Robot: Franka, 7 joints.
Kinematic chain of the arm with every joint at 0, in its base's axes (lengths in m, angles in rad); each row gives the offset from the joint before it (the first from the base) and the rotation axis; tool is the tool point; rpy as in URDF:
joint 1: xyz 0 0 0.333 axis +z
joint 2: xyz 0 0 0 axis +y
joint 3: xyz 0 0 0.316 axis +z
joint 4: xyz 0.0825 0 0 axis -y
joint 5: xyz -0.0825 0 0.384 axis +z
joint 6: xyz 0 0 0 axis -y
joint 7: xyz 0.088 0 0 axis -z
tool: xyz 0 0 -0.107 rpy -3.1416 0 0
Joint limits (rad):
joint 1: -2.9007..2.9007
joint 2: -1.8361..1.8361
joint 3: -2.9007..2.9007
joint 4: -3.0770..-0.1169
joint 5: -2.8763..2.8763
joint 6: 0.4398..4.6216
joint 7: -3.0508..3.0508
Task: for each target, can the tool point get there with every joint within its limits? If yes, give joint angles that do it. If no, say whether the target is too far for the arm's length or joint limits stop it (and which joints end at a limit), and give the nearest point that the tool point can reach.
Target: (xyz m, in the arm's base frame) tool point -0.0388 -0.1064 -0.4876
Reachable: no: joint limits stop it (at a limit: joint 2) | nearest point -0.0515 -0.1413 -0.3439 | short by 0.148 m
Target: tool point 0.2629 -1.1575 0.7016
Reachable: no: too far | nearest point 0.1815 -0.7989 0.5874 | short by 0.385 m
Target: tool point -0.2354 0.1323 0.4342
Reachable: yes | joints -0.9626 0.6983 -2.2586 -2.8045 2.0000 3.7003 -1.5211
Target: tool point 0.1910 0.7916 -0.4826
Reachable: no: too far | nearest point 0.1451 0.6012 -0.2417 | short by 0.310 m
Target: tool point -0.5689 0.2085 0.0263
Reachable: yes | joints 0.3589 -1.2353 2.2799 -1.6899 -1.6461 3.0478 -0.3712
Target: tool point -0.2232 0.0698 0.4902
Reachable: yes | joints -1.2996 0.8866 -1.9565 -2.6513 2.1614 4.1939 2.3601
